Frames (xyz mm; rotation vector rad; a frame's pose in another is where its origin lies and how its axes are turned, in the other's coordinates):
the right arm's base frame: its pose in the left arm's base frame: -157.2 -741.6 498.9 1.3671 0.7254 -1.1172
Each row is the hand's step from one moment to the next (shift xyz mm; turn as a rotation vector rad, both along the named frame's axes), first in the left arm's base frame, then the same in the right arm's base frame.
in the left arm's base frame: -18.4 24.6 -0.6 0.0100 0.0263 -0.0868
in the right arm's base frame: -10.6 -20.5 -20.3 0.0781 -0.0275 -0.0384
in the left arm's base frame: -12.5 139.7 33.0 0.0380 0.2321 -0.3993
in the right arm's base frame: -61.2 -18.4 -129.2 0.3354 -0.1491 -0.2829
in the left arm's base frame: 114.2 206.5 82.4 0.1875 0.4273 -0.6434
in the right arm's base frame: -74.6 107.0 -213.2 0.5747 -0.1322 -0.5329
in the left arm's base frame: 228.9 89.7 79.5 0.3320 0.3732 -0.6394
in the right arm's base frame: -9.4 227.0 -123.0 0.6321 0.0090 -0.5087
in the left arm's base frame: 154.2 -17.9 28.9 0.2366 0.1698 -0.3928
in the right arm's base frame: 31.1 154.5 -9.8 0.4110 0.0437 -0.2612
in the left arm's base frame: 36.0 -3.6 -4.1 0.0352 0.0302 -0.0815
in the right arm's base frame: 17.1 31.9 -4.2 0.0814 -0.0029 -0.0465
